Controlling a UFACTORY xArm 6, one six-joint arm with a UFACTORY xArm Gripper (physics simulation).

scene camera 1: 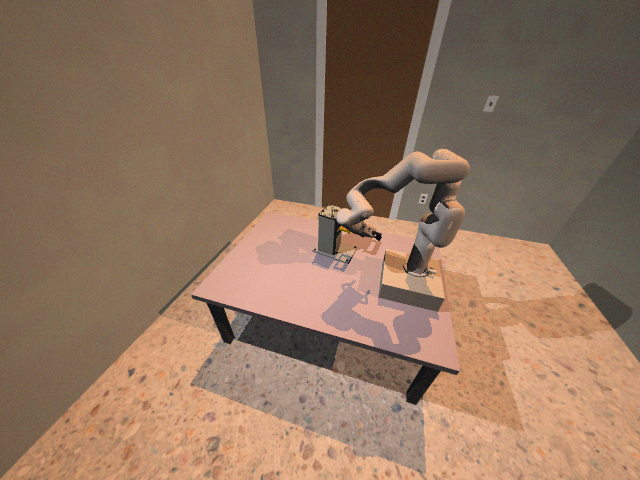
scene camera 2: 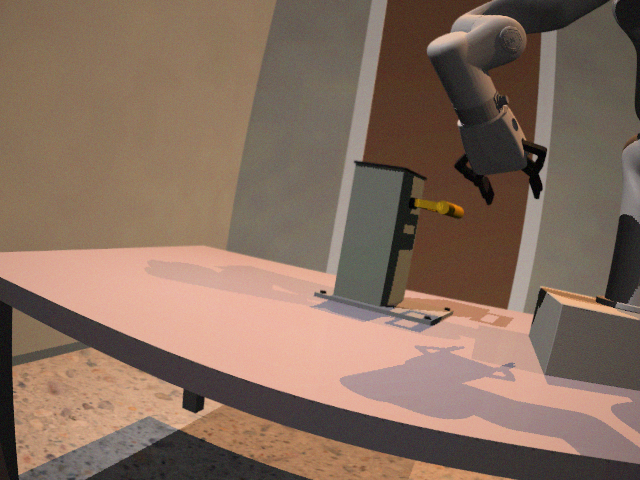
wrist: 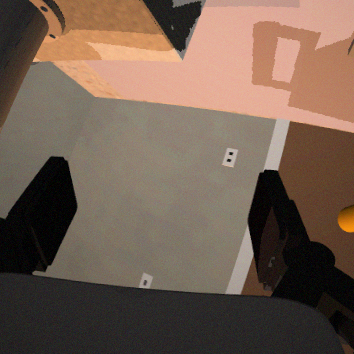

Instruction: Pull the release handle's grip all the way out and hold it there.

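Observation:
The release handle's yellow grip (scene camera 1: 344, 229) (scene camera 2: 451, 209) (wrist: 347, 219) sticks out on a short arm from the upper side of a tall grey housing (scene camera 1: 326, 235) (scene camera 2: 369, 232). In the wrist view a rounded end of the grip shows at the right edge, outside the fingers; in scene camera 1 the robot arm partly hides it. My gripper (scene camera 1: 378, 236) (scene camera 2: 513, 198) (wrist: 161, 188) is open and empty. In scene camera 2 it hangs to the right of the grip and slightly higher, apart from it, with its fingers pointing down.
The housing stands upright on a thin base plate (scene camera 2: 440, 317) on the pink table (scene camera 1: 268, 273) (scene camera 2: 206, 310). The robot's arm rises from a box-shaped pedestal (scene camera 1: 413, 295) (scene camera 2: 589, 341) at the table's right. A brown door (scene camera 1: 379, 77) and grey walls stand behind the table.

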